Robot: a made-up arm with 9 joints. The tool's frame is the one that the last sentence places. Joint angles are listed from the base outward.
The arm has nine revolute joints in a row. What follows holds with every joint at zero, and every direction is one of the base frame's.
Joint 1 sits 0.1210 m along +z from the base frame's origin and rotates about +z.
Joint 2 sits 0.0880 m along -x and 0.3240 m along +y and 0.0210 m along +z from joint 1 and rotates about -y.
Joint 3 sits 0.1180 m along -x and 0.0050 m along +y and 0.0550 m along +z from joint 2 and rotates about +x.
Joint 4 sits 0.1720 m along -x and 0.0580 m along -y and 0.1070 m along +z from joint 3 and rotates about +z.
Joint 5 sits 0.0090 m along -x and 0.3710 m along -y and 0.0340 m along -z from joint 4 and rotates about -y.
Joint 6 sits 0.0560 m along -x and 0.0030 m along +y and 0.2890 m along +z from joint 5 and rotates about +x.
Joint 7 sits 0.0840 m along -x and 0.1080 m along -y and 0.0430 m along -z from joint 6 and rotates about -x.
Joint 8 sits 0.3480 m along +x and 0.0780 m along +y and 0.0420 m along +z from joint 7 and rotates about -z.
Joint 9 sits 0.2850 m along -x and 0.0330 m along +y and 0.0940 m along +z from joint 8 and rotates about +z.
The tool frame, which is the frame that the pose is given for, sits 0.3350 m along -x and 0.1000 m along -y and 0.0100 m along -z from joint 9; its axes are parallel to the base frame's.
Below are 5 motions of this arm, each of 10 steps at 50 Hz.
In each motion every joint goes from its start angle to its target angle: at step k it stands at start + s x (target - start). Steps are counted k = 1, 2, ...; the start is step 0. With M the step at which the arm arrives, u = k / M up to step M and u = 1 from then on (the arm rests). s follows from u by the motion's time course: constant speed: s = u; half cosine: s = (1 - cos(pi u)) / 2; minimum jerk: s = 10 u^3 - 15 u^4 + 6 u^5.
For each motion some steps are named. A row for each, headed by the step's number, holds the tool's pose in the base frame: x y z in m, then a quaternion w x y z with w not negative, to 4 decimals.
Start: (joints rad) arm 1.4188 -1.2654 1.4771 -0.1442 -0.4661 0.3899 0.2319 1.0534 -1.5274
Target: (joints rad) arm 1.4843 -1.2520 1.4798 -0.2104 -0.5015 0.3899 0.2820 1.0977 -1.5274
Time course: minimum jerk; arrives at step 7
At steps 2, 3, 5, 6, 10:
2: -0.0222 0.0500 -0.0259 0.1327 -0.7829 0.3282 -0.5116
3: -0.0350 0.0454 -0.0319 0.1328 -0.7906 0.3133 -0.5090
5: -0.0628 0.0333 -0.0445 0.1329 -0.8064 0.2806 -0.5033
6: -0.0696 0.0298 -0.0474 0.1329 -0.8102 0.2724 -0.5018
10: -0.0709 0.0292 -0.0480 0.1329 -0.8109 0.2708 -0.5015

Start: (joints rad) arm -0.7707 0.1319 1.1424 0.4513 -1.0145 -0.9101 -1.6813 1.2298 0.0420
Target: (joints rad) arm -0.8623 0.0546 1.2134 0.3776 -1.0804 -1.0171 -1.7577 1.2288 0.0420
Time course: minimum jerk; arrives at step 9
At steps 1, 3, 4, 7, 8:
1: 0.0613 -0.2728 0.6307 0.6038 0.5203 0.5091 -0.3249
3: 0.0690 -0.2840 0.6133 0.5916 0.5276 0.5147 -0.3267
4: 0.0757 -0.2943 0.5965 0.5800 0.5346 0.5198 -0.3281
7: 0.0921 -0.3220 0.5469 0.5472 0.5544 0.5334 -0.3297
8: 0.0938 -0.3252 0.5405 0.5432 0.5568 0.5350 -0.3297

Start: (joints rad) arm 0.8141 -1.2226 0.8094 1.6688 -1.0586 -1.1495 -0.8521 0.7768 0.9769
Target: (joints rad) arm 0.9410 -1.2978 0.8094 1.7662 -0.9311 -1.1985 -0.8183 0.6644 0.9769
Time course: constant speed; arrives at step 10
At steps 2, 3, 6, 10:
2: 0.2455 0.3903 0.3587 0.1287 0.1351 0.3806 0.9057
3: 0.2461 0.3928 0.3528 0.1200 0.1401 0.3742 0.9088
6: 0.2470 0.4011 0.3347 0.0942 0.1550 0.3550 0.9171
10: 0.2461 0.4139 0.3096 0.0600 0.1750 0.3296 0.9258

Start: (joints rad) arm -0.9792 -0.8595 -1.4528 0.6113 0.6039 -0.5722 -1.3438 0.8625 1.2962
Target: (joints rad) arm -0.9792 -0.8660 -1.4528 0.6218 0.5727 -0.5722 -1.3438 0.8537 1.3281
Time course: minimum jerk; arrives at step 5
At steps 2, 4, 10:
2: 0.6459 0.0688 0.9452 0.8390 0.2910 0.4022 0.2230
4: 0.6590 0.0615 0.9296 0.8317 0.2989 0.4077 0.2298
10: 0.6602 0.0609 0.9281 0.8310 0.2996 0.4082 0.2304

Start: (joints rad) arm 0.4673 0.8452 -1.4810 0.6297 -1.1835 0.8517 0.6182 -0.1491 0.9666
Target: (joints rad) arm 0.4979 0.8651 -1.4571 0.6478 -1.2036 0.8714 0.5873 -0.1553 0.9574
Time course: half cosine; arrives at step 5
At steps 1, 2, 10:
1: -0.5943 0.3338 0.7384 0.8295 -0.3410 0.4006 0.1875
2: -0.5974 0.3229 0.7377 0.8324 -0.3373 0.3954 0.1923
10: -0.6049 0.2942 0.7353 0.8395 -0.3275 0.3821 0.2049

